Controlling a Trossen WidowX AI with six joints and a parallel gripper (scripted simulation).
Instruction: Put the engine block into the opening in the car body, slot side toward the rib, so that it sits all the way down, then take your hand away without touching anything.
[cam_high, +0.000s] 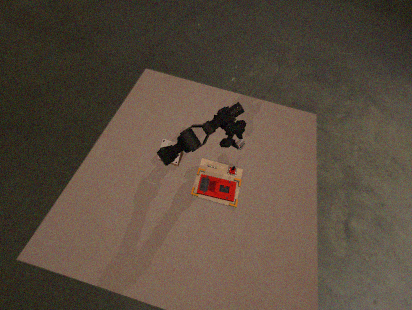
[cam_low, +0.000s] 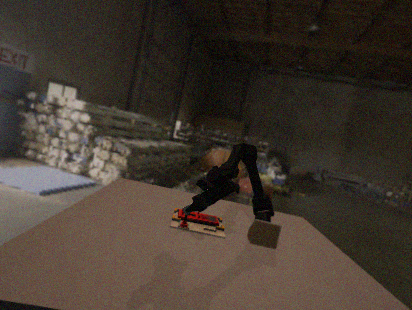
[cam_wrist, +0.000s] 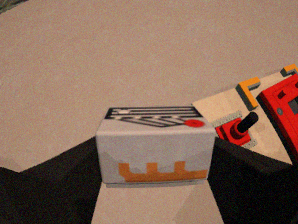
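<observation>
The dark post lies 1 cm ahead of my gripper tip, 11 cm to the right of it and 8 cm below it. From my gripper tip the other things lie so: engine block right at my gripper tip.
</observation>
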